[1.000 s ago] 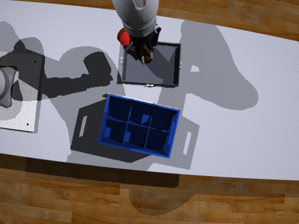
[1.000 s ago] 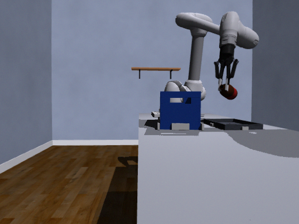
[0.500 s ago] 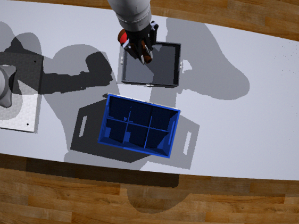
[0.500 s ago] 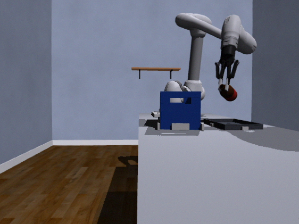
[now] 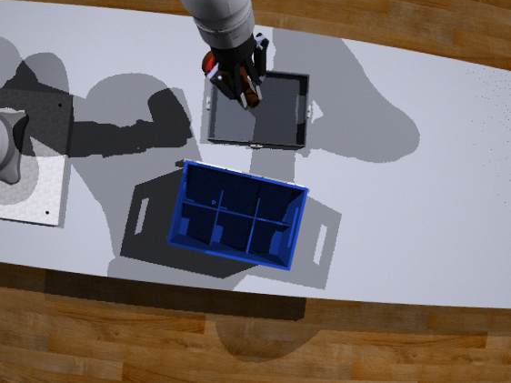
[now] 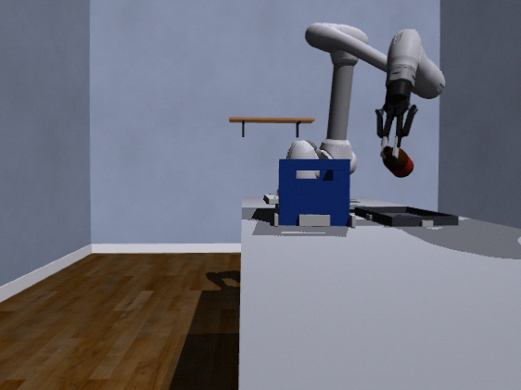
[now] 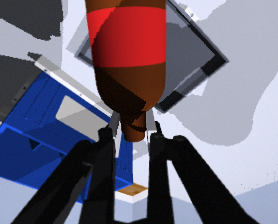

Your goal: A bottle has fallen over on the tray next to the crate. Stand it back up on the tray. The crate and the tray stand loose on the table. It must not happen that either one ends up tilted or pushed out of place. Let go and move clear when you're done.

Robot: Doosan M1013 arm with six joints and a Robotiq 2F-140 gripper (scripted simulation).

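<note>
Right now the bottle is 30 mm behind my hand, 30 mm to the left of it and 40 mm below it. Round my hand: blue crate 20 mm ahead, 260 mm to the right, 140 mm below; then dark tray 40 mm ahead, 20 mm to the left, 210 mm below.
</note>
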